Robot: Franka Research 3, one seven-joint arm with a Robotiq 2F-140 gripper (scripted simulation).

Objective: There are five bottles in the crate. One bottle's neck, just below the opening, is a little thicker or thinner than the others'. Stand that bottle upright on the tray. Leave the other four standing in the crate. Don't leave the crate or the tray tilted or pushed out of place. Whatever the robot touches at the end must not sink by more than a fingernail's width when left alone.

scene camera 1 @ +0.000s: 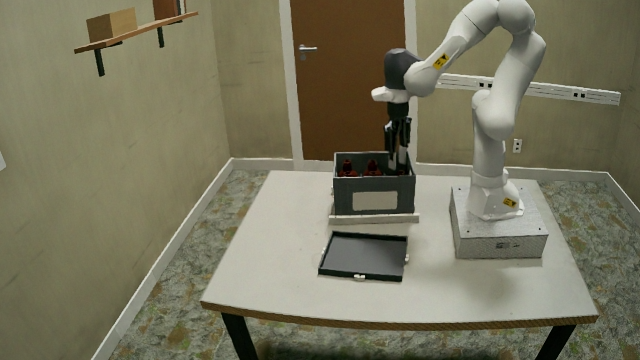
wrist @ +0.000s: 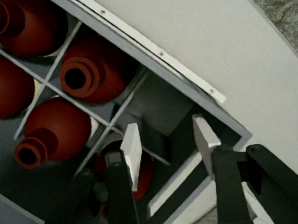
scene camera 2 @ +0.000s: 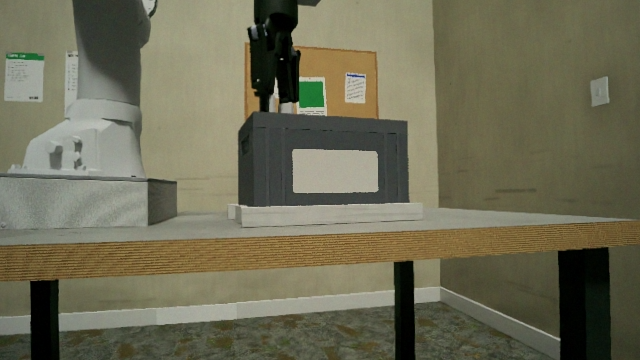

dark grey crate: scene camera 1; wrist 163,114; scene camera 2
same spot on dark grey crate: (scene camera 2: pixel 290 159) = (scene camera 1: pixel 393 170)
